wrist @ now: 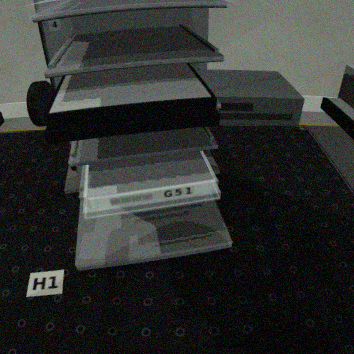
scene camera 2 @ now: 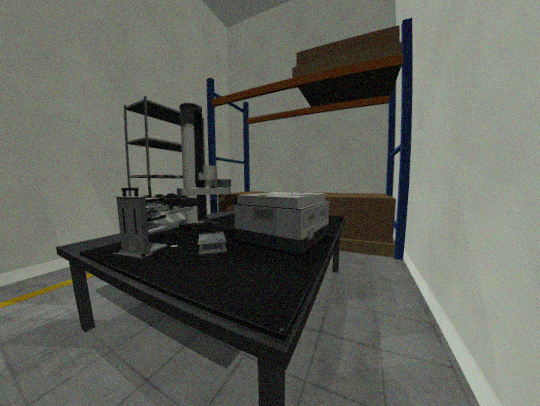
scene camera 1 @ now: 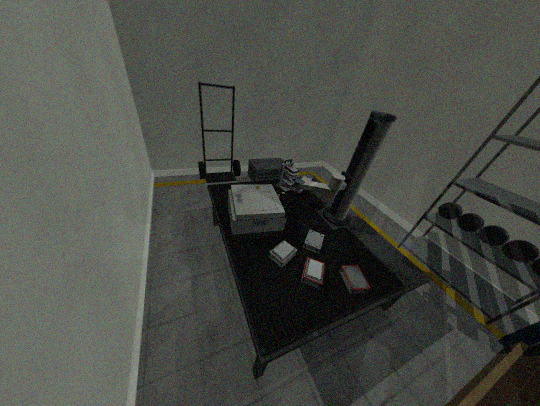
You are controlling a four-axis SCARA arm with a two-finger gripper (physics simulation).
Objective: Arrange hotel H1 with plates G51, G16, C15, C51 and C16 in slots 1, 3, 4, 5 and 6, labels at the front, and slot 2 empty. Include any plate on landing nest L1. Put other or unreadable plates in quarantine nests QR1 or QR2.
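Where they show: gripper, fingertip midpoint: [wrist: 161, 84] [scene camera 2: 159, 211] [scene camera 1: 296, 178]; arm's base at its link origin: [scene camera 2: 195, 224] [scene camera 1: 336, 216].
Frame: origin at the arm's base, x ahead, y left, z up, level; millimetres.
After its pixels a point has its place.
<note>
Hotel H1 [scene camera 1: 290, 175] [scene camera 2: 134, 225] @(x 296, y -606, z 145 mm) stands at the table's far end; its tag [wrist: 45, 283] @(x 340, y -450, z 13 mm) shows in the wrist view. There a clear plate, G51 [wrist: 177, 193] @(x 225, y -461, z 106 mm), sits in the lowest slot, label at the front. The shelf above it [wrist: 145, 148] @(x 245, y -482, z 125 mm) is bare. Above that lies a plate with a black front [wrist: 135, 117] @(x 245, y -455, z 161 mm), no label readable. The shelf beside number 4 [wrist: 135, 60] @(x 246, y -478, z 181 mm) is bare. A higher level [wrist: 130, 9] @(x 243, y -456, z 209 mm) is cut off; its contents are unclear. My gripper [wrist: 161, 84] @(x 231, y -443, z 181 mm) is open and empty, its fingertips at the wrist view's side edges, in front of the hotel.
Two white-topped stacks [scene camera 1: 283, 252] @(x 721, y 283, z 77 mm) [scene camera 1: 314, 240] @(x 437, y 242, z 63 mm) stand mid-table. A red-rimmed nest [scene camera 1: 304, 280] @(x 665, y 482, z 31 mm) bears a pale plate [scene camera 1: 314, 270] @(x 594, y 464, z 77 mm); another red-rimmed nest [scene camera 1: 355, 278] @(x 360, y 587, z 63 mm) looks grey. A large white box [scene camera 1: 257, 207] @(x 822, y 6, z 259 mm) [scene camera 2: 280, 215] @(x 850, y -299, z 179 mm), a grey unit [scene camera 1: 266, 167] [wrist: 255, 95] and the arm's column [scene camera 1: 362, 165] @(x 49, y 56, z 557 mm) [scene camera 2: 190, 155] @(x 46, y -59, z 524 mm) stand around.
</note>
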